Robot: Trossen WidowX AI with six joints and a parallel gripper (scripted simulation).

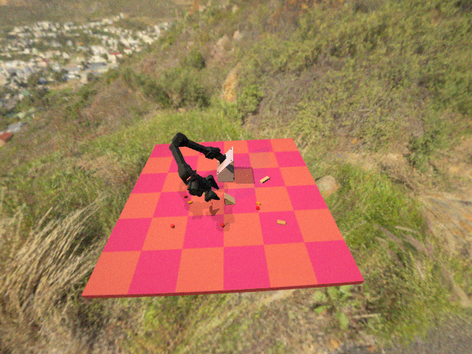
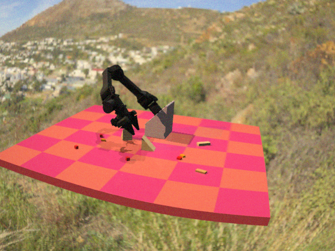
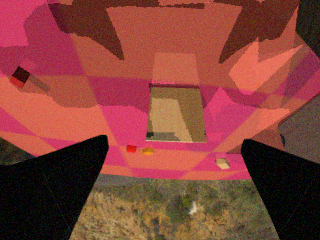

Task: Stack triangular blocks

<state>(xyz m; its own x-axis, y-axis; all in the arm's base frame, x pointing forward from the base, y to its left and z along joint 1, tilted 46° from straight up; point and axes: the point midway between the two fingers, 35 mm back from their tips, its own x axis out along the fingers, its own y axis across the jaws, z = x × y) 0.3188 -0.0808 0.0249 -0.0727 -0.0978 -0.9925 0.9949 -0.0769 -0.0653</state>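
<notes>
Now: gripper tip 60 mm above the tan triangular block and 50 mm to the right of it.
</notes>
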